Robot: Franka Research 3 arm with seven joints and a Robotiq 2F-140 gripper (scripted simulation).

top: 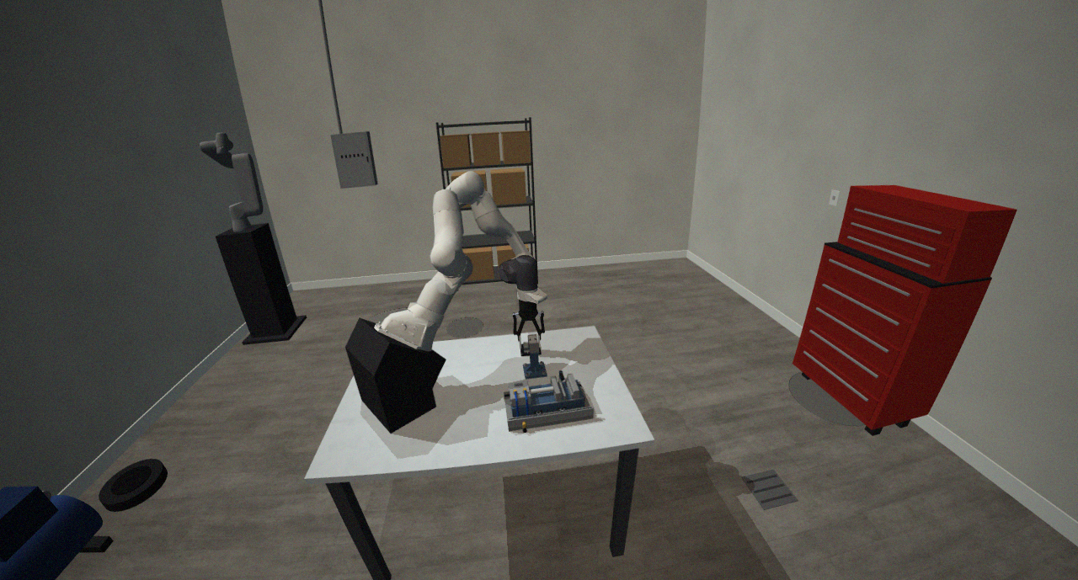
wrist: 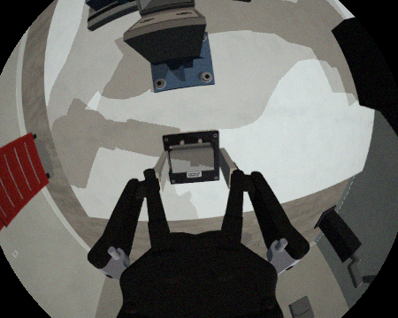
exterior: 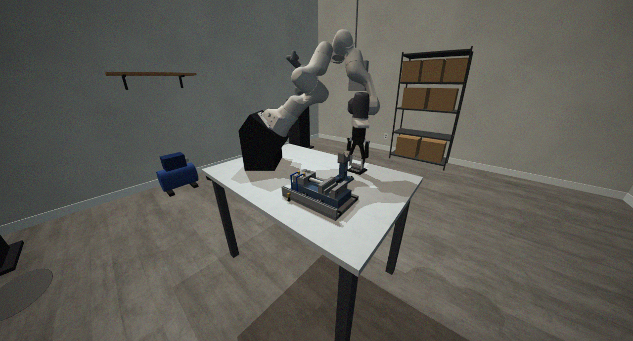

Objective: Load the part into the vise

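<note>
My gripper is now 30 mm above the part and 10 mm to the left of it. The rest, counted from my hand: black infeed plate (50 mm below, 10 mm to the left).
</note>
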